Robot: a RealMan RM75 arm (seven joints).
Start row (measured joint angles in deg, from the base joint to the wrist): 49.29, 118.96, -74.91, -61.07, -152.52, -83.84, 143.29
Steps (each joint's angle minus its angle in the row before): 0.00, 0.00, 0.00, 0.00, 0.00, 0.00, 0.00; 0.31, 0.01, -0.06, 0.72, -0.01, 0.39, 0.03; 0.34, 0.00, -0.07, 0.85, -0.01, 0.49, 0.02; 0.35, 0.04, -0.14, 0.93, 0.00, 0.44, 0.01; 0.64, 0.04, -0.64, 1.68, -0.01, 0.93, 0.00; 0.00, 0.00, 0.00, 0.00, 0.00, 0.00, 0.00; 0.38, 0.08, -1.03, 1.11, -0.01, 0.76, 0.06; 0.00, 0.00, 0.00, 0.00, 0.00, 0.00, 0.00; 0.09, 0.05, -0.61, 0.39, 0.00, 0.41, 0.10; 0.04, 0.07, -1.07, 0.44, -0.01, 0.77, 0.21; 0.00, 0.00, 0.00, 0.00, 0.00, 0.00, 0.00; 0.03, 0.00, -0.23, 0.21, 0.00, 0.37, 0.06; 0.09, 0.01, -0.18, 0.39, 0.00, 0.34, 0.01; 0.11, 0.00, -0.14, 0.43, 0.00, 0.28, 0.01; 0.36, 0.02, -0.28, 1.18, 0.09, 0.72, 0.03; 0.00, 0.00, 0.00, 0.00, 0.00, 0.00, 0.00; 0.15, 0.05, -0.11, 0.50, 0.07, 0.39, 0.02; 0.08, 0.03, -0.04, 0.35, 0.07, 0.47, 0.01; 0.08, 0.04, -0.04, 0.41, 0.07, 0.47, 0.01; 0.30, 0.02, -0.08, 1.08, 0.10, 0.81, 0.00; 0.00, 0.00, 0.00, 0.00, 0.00, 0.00, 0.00; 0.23, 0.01, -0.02, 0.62, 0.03, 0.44, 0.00
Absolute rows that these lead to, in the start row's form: 49.29, 118.96, -74.91, -61.07, -152.52, -83.84, 143.29; 49.60, 118.97, -74.97, -60.35, -152.53, -83.45, 143.32; 49.94, 118.97, -75.04, -59.50, -152.54, -82.96, 143.34; 50.29, 119.01, -75.18, -58.57, -152.54, -82.52, 143.35; 50.93, 119.05, -75.82, -56.89, -152.55, -81.59, 143.35; 50.93, 119.05, -75.82, -56.89, -152.55, -81.59, 143.35; 51.31, 119.13, -76.85, -55.78, -152.56, -80.83, 143.41; 51.31, 119.13, -76.85, -55.78, -152.56, -80.83, 143.41; 51.40, 119.18, -77.46, -55.39, -152.56, -80.42, 143.51; 51.44, 119.25, -78.53, -54.95, -152.57, -79.65, 143.72; 51.44, 119.25, -78.53, -54.95, -152.57, -79.65, 143.72; 51.47, 119.25, -78.76, -54.74, -152.57, -79.28, 143.78; 51.56, 119.26, -78.94, -54.35, -152.57, -78.94, 143.79; 51.67, 119.26, -79.08, -53.92, -152.57, -78.66, 143.80; 52.03, 119.28, -79.36, -52.74, -152.48, -77.94, 143.83; 52.03, 119.28, -79.36, -52.74, -152.48, -77.94, 143.83; 52.18, 119.33, -79.47, -52.24, -152.41, -77.55, 143.85; 52.26, 119.36, -79.51, -51.89, -152.34, -77.08, 143.86; 52.34, 119.40, -79.55, -51.48, -152.27, -76.61, 143.87; 52.64, 119.42, -79.63, -50.40, -152.17, -75.80, 143.87; 52.64, 119.42, -79.63, -50.40, -152.17, -75.80, 143.87; 52.87, 119.43, -79.65, -49.78, -152.14, -75.36, 143.87
